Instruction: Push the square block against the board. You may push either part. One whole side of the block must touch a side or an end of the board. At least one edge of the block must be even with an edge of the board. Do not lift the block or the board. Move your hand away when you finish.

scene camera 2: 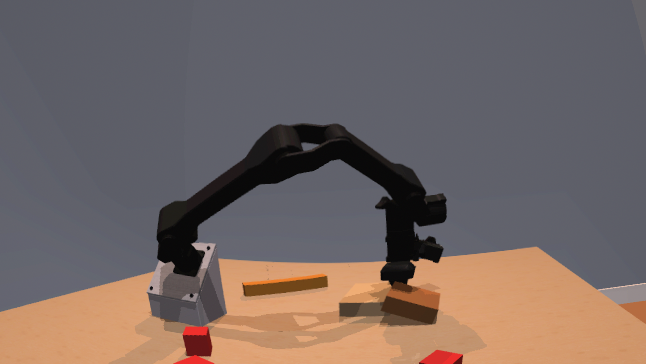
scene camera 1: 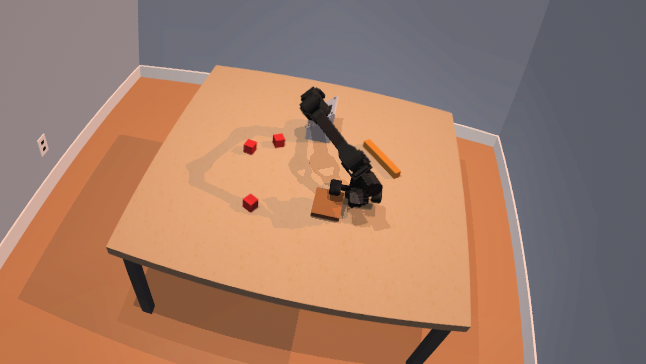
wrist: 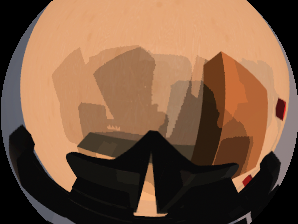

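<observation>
My gripper [scene camera 2: 401, 300] is visible to me, and I see my gripper in scene camera 1 [scene camera 1: 351, 207] and in the wrist view [wrist: 152, 134] too. There is a brown square block [scene camera 2: 404, 300], and the block is also visible in scene camera 1 [scene camera 1: 325, 206] and in the wrist view [wrist: 232, 128]. I see a tan board [wrist: 94, 145]. A thin orange bar [scene camera 2: 294, 284] is here as well, though the wrist view does not show the bar, which is hidden by my gripper.
</observation>
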